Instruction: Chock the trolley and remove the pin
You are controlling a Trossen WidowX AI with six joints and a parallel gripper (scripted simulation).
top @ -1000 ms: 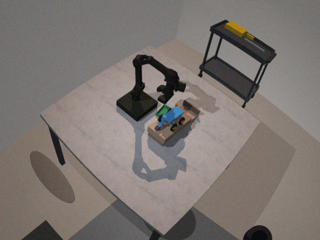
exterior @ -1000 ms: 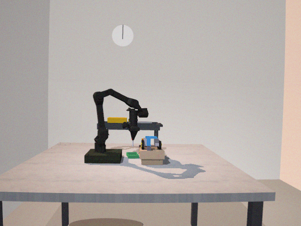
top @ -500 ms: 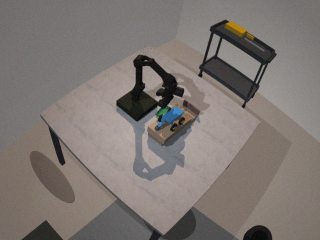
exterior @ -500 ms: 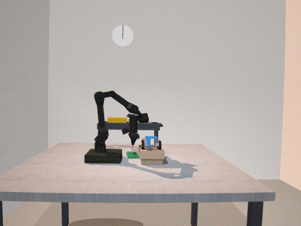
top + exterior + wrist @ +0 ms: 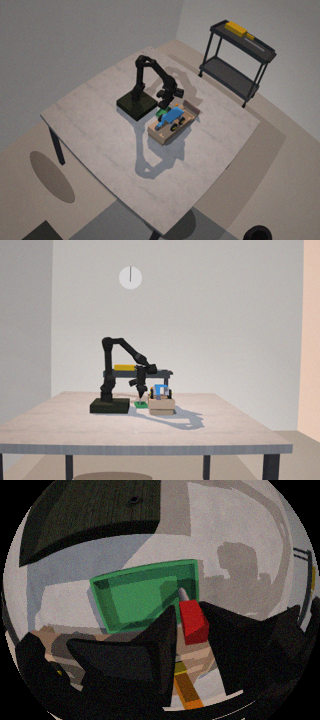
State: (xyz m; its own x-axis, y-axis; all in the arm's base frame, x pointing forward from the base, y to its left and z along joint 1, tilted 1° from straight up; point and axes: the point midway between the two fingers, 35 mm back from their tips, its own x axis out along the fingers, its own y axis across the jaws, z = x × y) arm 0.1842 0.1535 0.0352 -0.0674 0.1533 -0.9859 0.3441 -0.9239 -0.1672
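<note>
Now: gripper tip 60 mm above the green tray, 30 mm to the left of it and 10 mm short of it. The rest, counted from my gripper tip: red-headed stop pin right at my gripper tip; ramp 150 mm ahead, 90 mm to the right, 10 mm below; yellow chock 80 mm ahead, 30 mm above, 10 mm to the right.
</note>
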